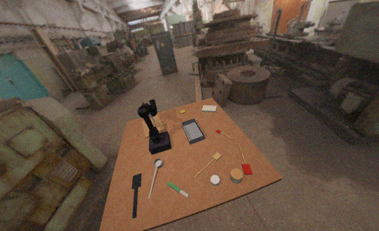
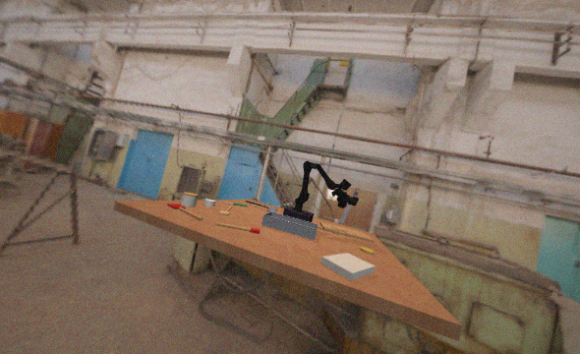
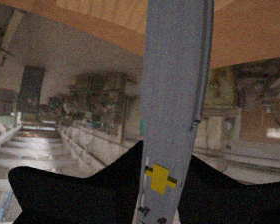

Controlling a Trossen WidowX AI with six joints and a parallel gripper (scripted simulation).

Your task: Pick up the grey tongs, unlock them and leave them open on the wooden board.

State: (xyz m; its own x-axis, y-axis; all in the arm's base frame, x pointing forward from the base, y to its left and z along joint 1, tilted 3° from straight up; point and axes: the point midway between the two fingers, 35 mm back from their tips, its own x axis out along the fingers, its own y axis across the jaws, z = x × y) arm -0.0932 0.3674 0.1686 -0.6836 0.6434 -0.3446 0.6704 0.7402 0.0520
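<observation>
The wooden board is 10 mm ahead of my gripper tip, 20 mm to the right of it and 210 mm below it. Round my gripper tip: yellow disc 410 mm ahead, 130 mm to the left, 210 mm below; roasting tin 480 mm ahead, 300 mm to the right, 190 mm below; yellow lock 20 mm ahead, 20 mm to the right, 10 mm above.
</observation>
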